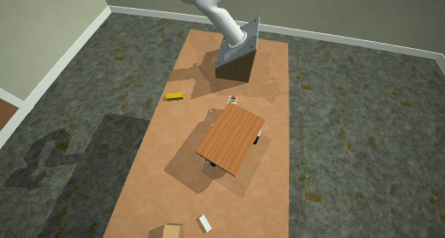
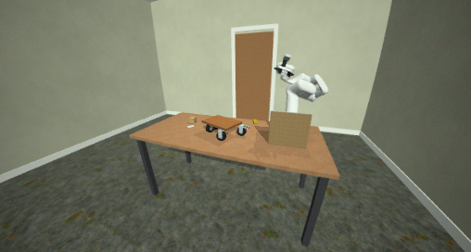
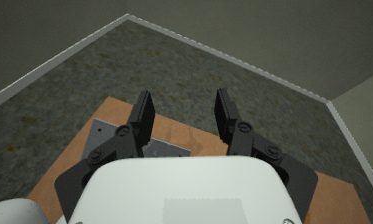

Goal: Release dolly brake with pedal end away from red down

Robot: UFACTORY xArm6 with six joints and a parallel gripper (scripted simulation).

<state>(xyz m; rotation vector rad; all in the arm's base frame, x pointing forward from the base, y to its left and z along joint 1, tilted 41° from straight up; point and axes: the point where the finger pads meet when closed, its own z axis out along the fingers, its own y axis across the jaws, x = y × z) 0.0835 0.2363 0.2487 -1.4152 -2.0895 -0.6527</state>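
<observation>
Now: the brake pedal 450 mm below my hand and 270 mm ahead of it. Also, from my hand: cardboard box: 910 mm ahead, 500 mm below, 170 mm to the right; yellow block: 520 mm below, 340 mm to the right, 260 mm ahead; white block: 860 mm ahead, 520 mm below, 50 mm to the right.
</observation>
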